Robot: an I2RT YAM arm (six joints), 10 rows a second.
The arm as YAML. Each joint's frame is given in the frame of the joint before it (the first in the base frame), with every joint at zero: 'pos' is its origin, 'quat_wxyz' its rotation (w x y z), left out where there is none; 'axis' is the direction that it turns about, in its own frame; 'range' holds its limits. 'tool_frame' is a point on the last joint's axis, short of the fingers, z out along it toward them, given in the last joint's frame.
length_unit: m
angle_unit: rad
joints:
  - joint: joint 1
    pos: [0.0, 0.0, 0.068]
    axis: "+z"
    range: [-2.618, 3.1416]
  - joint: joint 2
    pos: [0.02, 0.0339, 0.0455]
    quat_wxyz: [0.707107, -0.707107, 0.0, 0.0]
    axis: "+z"
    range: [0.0, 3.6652]
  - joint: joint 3
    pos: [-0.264, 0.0, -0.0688]
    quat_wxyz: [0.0, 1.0, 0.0, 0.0]
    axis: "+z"
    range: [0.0, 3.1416]
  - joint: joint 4
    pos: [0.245, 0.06, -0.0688]
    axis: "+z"
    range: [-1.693, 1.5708]
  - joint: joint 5
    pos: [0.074, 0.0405, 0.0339]
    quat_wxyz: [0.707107, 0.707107, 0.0, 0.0]
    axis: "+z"
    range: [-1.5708, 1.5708]
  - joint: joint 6
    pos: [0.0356, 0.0, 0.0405]
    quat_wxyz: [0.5, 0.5, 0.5, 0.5]
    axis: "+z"
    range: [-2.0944, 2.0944]
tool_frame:
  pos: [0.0, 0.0, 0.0]
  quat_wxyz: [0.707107, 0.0, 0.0, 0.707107]
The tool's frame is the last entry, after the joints.
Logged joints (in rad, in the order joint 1, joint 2, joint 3, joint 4, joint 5, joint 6), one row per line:
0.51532 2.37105 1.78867 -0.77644 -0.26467 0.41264
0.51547 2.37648 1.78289 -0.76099 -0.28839 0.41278
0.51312 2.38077 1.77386 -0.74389 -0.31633 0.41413
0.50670 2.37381 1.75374 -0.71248 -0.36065 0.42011
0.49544 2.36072 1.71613 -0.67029 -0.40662 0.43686
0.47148 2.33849 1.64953 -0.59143 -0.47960 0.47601
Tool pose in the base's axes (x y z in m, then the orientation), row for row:
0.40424 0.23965 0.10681 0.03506 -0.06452 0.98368 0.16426
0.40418 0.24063 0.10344 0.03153 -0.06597 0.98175 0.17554
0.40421 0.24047 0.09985 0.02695 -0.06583 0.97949 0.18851
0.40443 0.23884 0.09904 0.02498 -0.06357 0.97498 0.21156
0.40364 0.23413 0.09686 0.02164 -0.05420 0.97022 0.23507
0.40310 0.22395 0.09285 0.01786 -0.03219 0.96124 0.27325
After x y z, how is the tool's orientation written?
As a quaternion, w x y z.
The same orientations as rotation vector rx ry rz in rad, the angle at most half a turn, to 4 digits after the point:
-0.1983 3.0232 0.5048
-0.2032 3.0239 0.5407
-0.2033 3.0255 0.5823
-0.1966 3.0152 0.6543
-0.1680 3.0068 0.7285
-0.1000 2.9860 0.8488

